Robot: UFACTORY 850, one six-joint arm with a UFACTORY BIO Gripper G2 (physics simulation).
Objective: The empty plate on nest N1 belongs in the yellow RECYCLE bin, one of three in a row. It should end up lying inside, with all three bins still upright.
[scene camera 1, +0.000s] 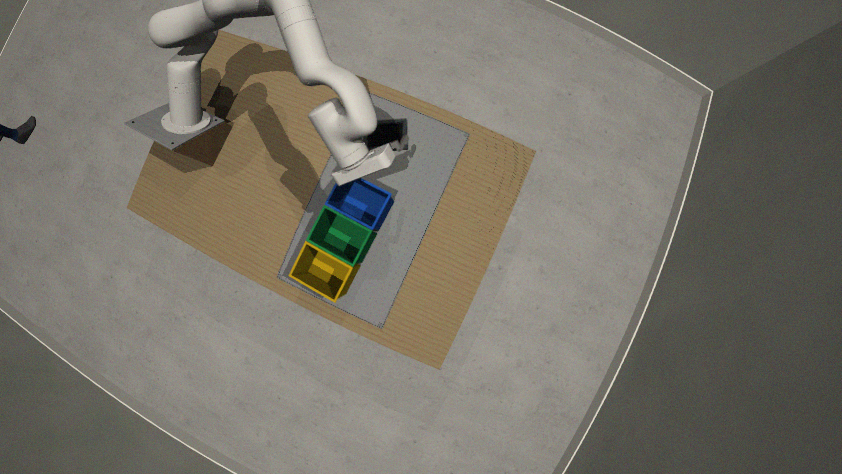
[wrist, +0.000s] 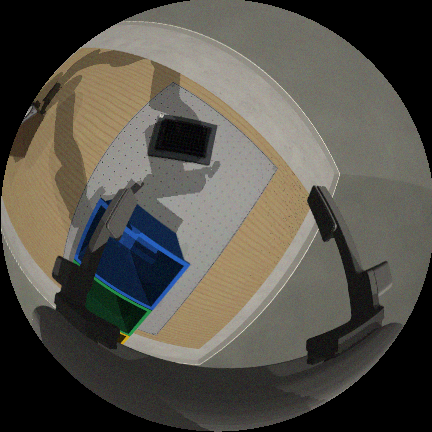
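Scene:
Both scene camera 1 and the wrist view show my gripper, and a spot on the gripper at [scene camera 1: 389, 143] is the same spot as [wrist: 364, 286]. A green bin appears in scene camera 1 and in the wrist view too. On the green bin, [scene camera 1: 335, 251] and [wrist: 102, 300] are the same spot. I can also see a blue bin in scene camera 1 [360, 200], and it is visible in the wrist view [146, 261] as well.

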